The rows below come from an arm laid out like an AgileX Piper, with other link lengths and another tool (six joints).
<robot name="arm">
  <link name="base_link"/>
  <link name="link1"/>
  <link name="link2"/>
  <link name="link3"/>
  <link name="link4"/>
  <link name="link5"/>
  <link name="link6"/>
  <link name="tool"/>
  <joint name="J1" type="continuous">
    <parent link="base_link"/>
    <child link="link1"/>
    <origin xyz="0 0 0.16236"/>
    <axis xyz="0 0 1"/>
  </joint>
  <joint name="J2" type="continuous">
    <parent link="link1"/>
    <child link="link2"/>
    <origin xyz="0 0 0"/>
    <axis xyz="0 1 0"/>
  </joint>
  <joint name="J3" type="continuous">
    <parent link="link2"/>
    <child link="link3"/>
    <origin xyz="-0.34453 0 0.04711"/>
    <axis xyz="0 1 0"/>
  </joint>
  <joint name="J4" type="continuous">
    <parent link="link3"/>
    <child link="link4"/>
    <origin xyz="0.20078 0 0.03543"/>
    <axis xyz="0.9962 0 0.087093"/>
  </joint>
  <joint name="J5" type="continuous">
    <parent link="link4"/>
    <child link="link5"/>
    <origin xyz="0 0 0"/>
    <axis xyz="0 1 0"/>
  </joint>
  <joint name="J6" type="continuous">
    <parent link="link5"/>
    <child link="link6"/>
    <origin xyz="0.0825 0 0.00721"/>
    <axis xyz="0.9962 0 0.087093"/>
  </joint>
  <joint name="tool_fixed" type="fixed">
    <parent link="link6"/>
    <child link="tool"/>
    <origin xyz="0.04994 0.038 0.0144" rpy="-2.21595 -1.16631 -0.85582"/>
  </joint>
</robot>
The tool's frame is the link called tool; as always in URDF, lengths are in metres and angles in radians. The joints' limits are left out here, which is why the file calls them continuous.
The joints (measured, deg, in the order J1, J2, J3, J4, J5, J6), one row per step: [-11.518, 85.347, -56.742, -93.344, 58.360, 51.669]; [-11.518, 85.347, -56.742, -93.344, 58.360, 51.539]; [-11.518, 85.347, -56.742, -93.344, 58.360, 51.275]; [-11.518, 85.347, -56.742, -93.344, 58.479, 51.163]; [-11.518, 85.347, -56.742, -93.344, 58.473, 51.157]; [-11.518, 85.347, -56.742, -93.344, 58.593, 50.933]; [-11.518, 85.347, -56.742, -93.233, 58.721, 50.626]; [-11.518, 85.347, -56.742, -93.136, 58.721, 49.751]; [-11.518, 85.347, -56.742, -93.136, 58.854, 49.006]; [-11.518, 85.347, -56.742, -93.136, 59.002, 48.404]
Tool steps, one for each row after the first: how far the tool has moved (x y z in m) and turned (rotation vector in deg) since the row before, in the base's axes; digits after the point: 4 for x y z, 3 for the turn. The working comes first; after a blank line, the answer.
Tool pose at each row, in the base's axes (x y z in m, rotation vector in deg; the steps are taken from these numbers as rounded here): [0.2754, -0.1539, 0.3949, 109.394, -38.995, 31.271]; [0.2753, -0.1539, 0.3948, 109.383, -38.881, 31.175]; [0.2752, -0.1539, 0.3947, 109.361, -38.650, 30.980]; [0.2749, -0.1541, 0.3947, 109.260, -38.631, 30.838]; [0.2749, -0.1541, 0.3947, 109.264, -38.622, 30.836]; [0.2746, -0.1543, 0.3947, 109.154, -38.506, 30.611]; [0.2742, -0.1545, 0.3945, 109.101, -38.416, 30.287]; [0.2737, -0.1545, 0.3939, 109.087, -37.729, 29.612]; [0.2731, -0.1547, 0.3937, 108.919, -37.167, 28.994]; [0.2725, -0.1550, 0.3935, 108.752, -36.741, 28.473]

[-0.0001, 0.0000, -0.0001, -0.042, 0.121, 0.021]; [-0.0001, 0.0000, -0.0001, -0.084, 0.246, 0.043]; [-0.0003, -0.0002, 0.0000, -0.084, 0.107, -0.090]; [0.0000, 0.0000, 0.0000, 0.001, 0.006, 0.006]; [-0.0003, -0.0002, 0.0000, -0.119, 0.212, -0.072]; [-0.0004, -0.0002, -0.0002, -0.049, 0.269, -0.112]; [-0.0005, 0.0000, -0.0006, -0.188, 0.801, 0.105]; [-0.0006, -0.0002, -0.0002, -0.287, 0.700, 0.001]; [-0.0006, -0.0003, -0.0002, -0.247, 0.568, -0.037]
